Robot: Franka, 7 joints.
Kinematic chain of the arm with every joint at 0, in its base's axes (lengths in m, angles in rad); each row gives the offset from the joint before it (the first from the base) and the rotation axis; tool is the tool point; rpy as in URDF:
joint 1: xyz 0 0 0.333 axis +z
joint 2: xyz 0 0 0 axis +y
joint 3: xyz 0 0 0.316 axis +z
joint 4: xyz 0.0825 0 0 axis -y
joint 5: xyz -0.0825 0 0.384 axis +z
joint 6: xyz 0 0 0 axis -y
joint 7: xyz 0.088 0 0 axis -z
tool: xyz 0 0 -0.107 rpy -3.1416 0 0
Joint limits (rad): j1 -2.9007..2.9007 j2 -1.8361..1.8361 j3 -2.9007..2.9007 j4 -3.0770..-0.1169 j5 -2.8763..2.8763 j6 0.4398..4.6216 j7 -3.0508..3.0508
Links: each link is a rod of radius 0.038 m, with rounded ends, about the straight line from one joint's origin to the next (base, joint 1, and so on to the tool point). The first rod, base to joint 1, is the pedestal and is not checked.
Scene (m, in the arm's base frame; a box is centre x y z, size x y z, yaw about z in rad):
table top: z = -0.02
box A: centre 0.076 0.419 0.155 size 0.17 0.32 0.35 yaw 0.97
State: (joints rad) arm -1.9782 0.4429 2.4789 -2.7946 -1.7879 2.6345 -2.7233
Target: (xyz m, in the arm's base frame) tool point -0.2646 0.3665 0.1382
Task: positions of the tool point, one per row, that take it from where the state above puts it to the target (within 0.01 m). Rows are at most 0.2 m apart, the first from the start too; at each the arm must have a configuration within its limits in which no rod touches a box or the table.
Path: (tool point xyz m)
1: 0.3534 0.2630 0.4068
2: 0.3906 0.3119 0.5061
3: 0.4017 0.3575 0.6112
4: 0.3859 0.3957 0.7153
5: 0.3450 0.4220 0.8113
6: 0.2840 0.4325 0.8926
7: 0.2047 0.5093 0.7928
8: 0.0845 0.5445 0.6787
9: -0.0498 0.5193 0.5600
10: -0.1641 0.4324 0.4451
11: -0.2129 0.4311 0.3435
12: -0.2476 0.4081 0.2396
13: -0.2646 0.3665 0.1382

